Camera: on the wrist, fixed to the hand. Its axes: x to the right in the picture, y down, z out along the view.
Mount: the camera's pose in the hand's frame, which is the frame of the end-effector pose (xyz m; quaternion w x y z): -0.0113 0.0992 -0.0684 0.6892 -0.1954 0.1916 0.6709
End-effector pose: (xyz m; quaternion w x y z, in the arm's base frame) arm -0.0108 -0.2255 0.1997 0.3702 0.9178 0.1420 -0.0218
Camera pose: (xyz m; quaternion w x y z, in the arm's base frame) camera 0.0014 -0.2494 0.3177 0.4219 0.6596 -0.4427 0.4369
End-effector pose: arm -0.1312 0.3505 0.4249 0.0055 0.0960 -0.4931 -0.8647
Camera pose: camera -0.1168 0.2425 0.4775 0.6971 -0.1001 -0.2342 -0.6702
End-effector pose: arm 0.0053 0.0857 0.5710 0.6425 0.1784 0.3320 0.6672
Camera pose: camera -0.1122 0.0646 0.5909 0.0336 -0.0923 -0.1019 -0.9899
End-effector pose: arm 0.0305 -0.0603 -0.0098 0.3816 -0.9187 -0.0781 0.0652
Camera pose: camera 0.0410 -0.1788 -0.0318 0.0547 -0.7726 0.6229 0.1097
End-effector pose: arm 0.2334 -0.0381 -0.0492 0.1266 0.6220 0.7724 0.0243
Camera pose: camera 0.3148 -0.0185 0.0381 0.0445 0.9174 0.1345 0.3718
